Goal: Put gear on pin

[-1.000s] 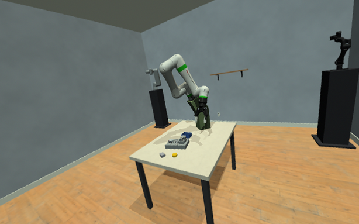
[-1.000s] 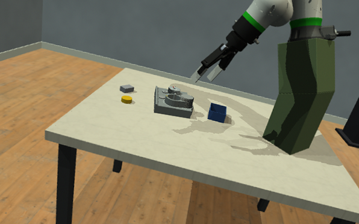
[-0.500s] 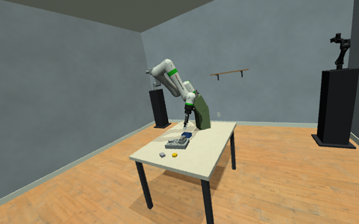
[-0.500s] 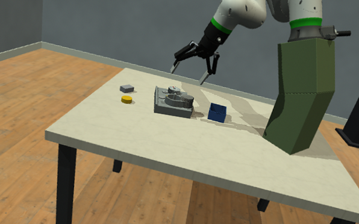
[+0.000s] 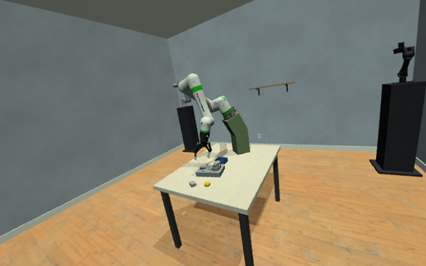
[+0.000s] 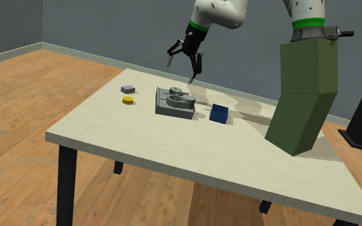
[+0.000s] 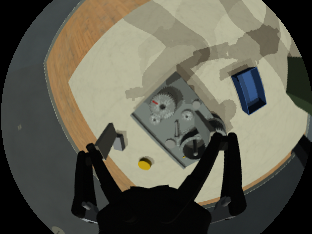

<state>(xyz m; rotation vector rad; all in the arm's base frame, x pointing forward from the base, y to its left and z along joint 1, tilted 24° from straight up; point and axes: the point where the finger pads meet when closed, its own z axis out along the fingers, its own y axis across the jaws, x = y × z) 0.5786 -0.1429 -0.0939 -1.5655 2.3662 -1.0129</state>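
My hand is 10 cm above the grey gear and 1 cm to the left of it. From my hand the other things lie so: grey block 23 cm ahead, 14 cm below, 3 cm to the left; blue bin 24 cm behind, 14 cm below, 7 cm to the left; thin pin 11 cm below, 7 cm to the left, 1 cm ahead.
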